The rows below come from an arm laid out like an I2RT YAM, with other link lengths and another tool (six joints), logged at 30 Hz.
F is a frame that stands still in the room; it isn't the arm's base.
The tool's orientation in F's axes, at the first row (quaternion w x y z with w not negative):
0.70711, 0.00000, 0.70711, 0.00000
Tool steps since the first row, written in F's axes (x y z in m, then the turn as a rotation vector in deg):
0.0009, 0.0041, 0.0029, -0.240, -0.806, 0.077
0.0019, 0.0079, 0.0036, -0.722, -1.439, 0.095
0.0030, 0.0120, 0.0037, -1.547, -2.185, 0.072
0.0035, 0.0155, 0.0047, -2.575, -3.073, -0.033
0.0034, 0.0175, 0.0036, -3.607, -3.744, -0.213
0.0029, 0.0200, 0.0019, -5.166, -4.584, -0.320
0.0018, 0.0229, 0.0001, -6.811, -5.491, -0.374
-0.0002, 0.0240, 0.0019, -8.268, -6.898, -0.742
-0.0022, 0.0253, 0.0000, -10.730, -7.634, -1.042
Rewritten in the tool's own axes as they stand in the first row. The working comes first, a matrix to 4 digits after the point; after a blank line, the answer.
The tool's axes in the first row as the columns of a matrix, in F's axes (used below as rounded here):
0.0000, 0.0000, 1.0000
0.0000, 1.0000, 0.0000
-1.0000, 0.0000, 0.0000

-0.0029, 0.0041, 0.0009, -0.077, -0.806, -0.240
-0.0036, 0.0079, 0.0019, -0.095, -1.439, -0.722
-0.0037, 0.0120, 0.0030, -0.072, -2.185, -1.547
-0.0047, 0.0155, 0.0035, 0.033, -3.073, -2.575
-0.0036, 0.0175, 0.0034, 0.213, -3.744, -3.607
-0.0019, 0.0200, 0.0029, 0.320, -4.584, -5.166
-0.0001, 0.0229, 0.0018, 0.374, -5.491, -6.811
-0.0019, 0.0240, -0.0002, 0.742, -6.898, -8.268
0.0000, 0.0253, -0.0022, 1.042, -7.634, -10.730

